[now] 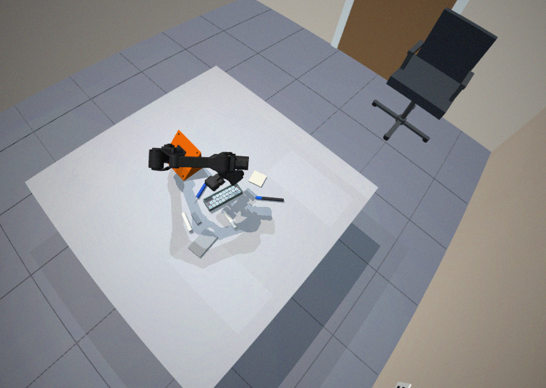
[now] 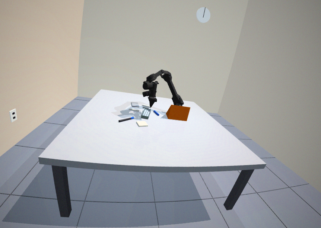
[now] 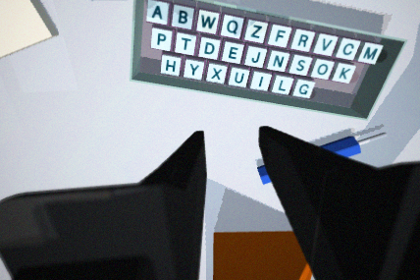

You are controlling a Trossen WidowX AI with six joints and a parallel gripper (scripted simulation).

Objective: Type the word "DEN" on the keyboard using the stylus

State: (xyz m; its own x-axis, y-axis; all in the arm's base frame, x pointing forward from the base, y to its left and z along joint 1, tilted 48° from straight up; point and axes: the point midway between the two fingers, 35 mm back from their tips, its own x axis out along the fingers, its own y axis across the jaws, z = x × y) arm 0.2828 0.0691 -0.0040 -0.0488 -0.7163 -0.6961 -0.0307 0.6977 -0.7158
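My gripper tip is now 110 mm to the left of the blue stylus, 90 mm above it and 60 mm past it. Round my gripper tip: grey pad (250 mm to the right, 130 mm ahead, 90 mm below); then cream notepad (170 mm to the left, 90 mm below, 60 mm ahead).
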